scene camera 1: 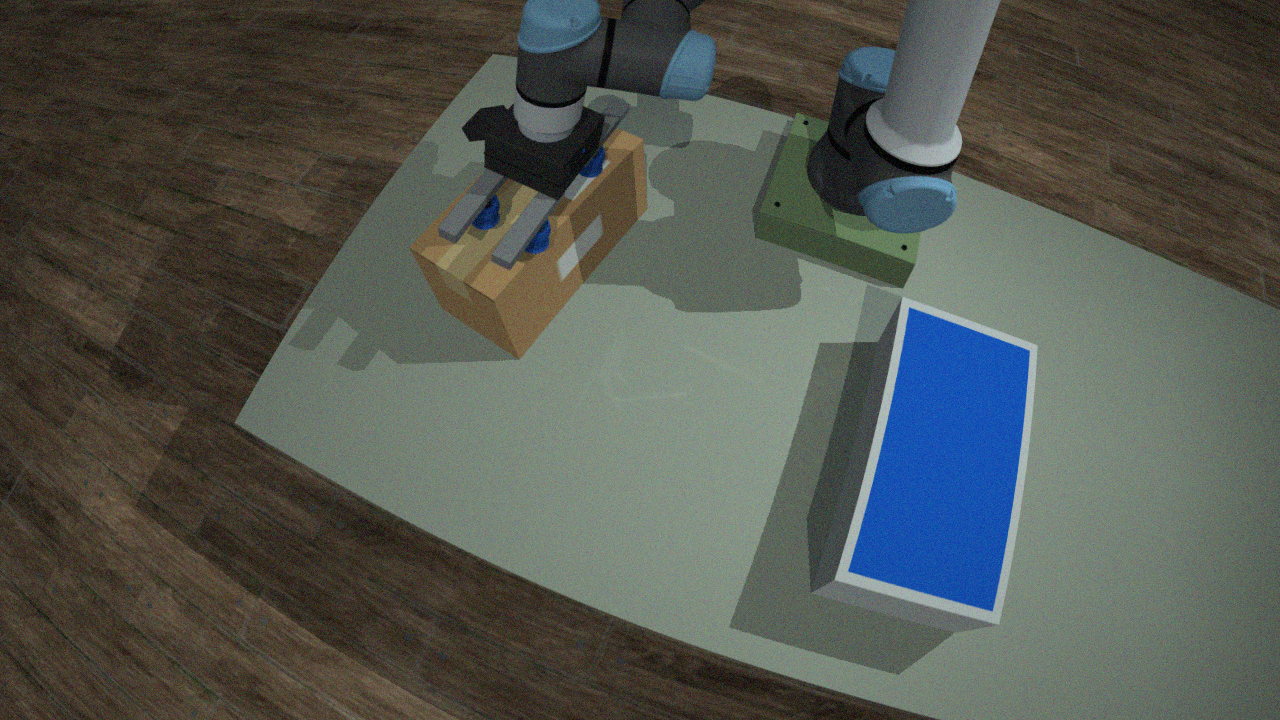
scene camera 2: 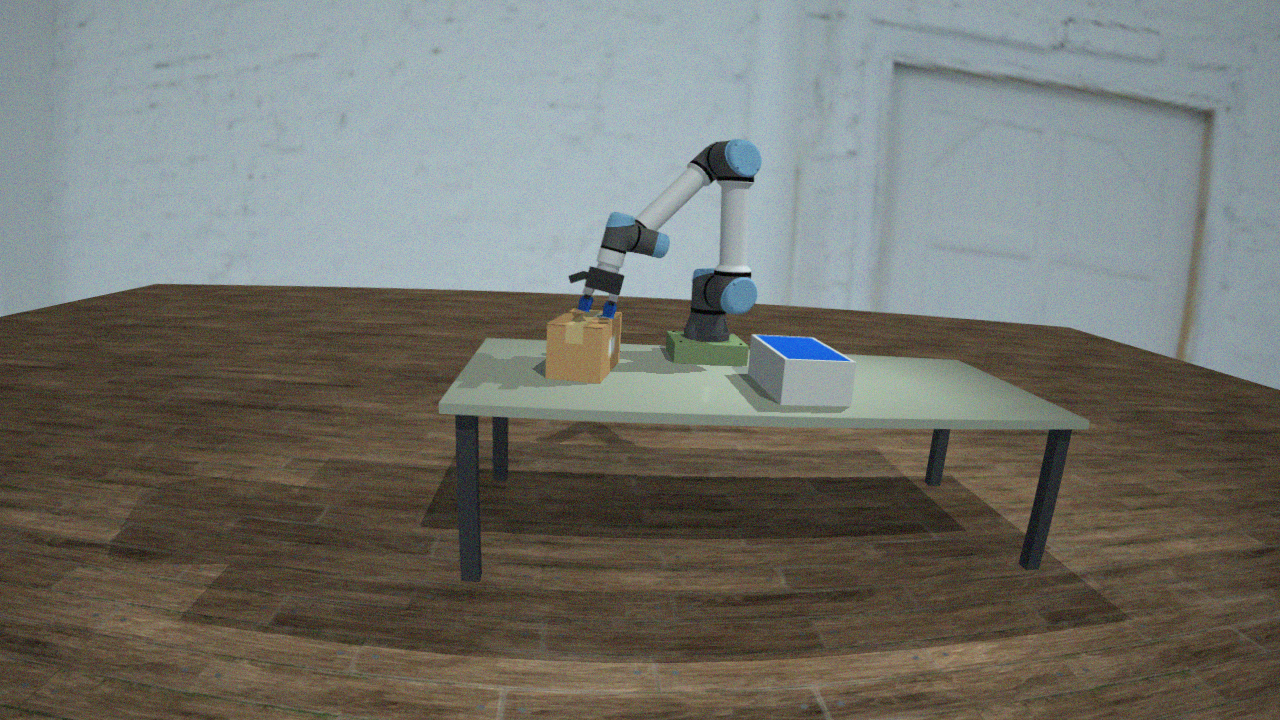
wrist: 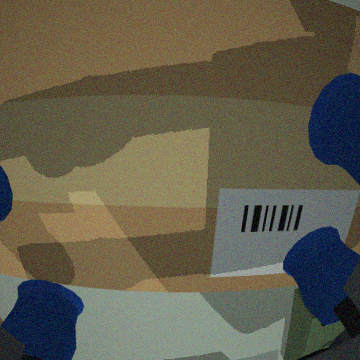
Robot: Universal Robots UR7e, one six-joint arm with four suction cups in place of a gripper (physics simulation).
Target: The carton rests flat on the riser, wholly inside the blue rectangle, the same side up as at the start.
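Places are measured from the arm's base along level axes (x ahead, y left, z up), in millimetres.
Pixels of known places: hand at its tool point: (scene camera 2: pixel 596 312) (wrist: pixel 172 233); arm's base at its link origin: (scene camera 1: pixel 854 178) (scene camera 2: pixel 706 337).
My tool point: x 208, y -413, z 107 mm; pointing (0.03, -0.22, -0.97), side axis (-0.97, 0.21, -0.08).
For each thing: its top centre in the pictures, then the offset to it from my tool point. "*": a spot on its surface instead. Level surfaces: height alone.
- brown carton at its top centre: (wrist: pixel 189 154) (scene camera 1: pixel 527 188) (scene camera 2: pixel 586 317) dx -16, dy -23, dz -18 mm
- white barcode label at a spot on its surface: (wrist: pixel 271 228) * dx -42, dy +26, dz -17 mm
- grey riser at its top centre: (scene camera 1: pixel 953 450) (scene camera 2: pixel 800 347) dx +227, dy +539, dz -51 mm
- pale green table at its surface level: dz -171 mm
The brown carton (scene camera 1: pixel 527 290) (scene camera 2: pixel 580 353) (wrist: pixel 107 46) stands on the table at the back left, with a white barcode label (wrist: pixel 271 228) on its top. My gripper (scene camera 1: pixel 536 192) (scene camera 2: pixel 596 309) hangs right over the carton's top, very close to it; I cannot tell whether it touches. Its blue suction cups (wrist: pixel 319 268) show at the edges of the wrist view, and it holds nothing. The grey riser (scene camera 1: pixel 840 465) (scene camera 2: pixel 800 380) stands at the right with the blue rectangle (scene camera 1: pixel 945 456) (scene camera 2: pixel 799 347) on its top, and nothing rests on it.
The arm's green base mount (scene camera 1: pixel 805 223) (scene camera 2: pixel 706 349) (wrist: pixel 307 332) stands between the carton and the riser at the back. The pale green table (scene camera 1: pixel 582 429) (scene camera 2: pixel 939 397) stands on a wooden floor, and its left edge is close to the carton.
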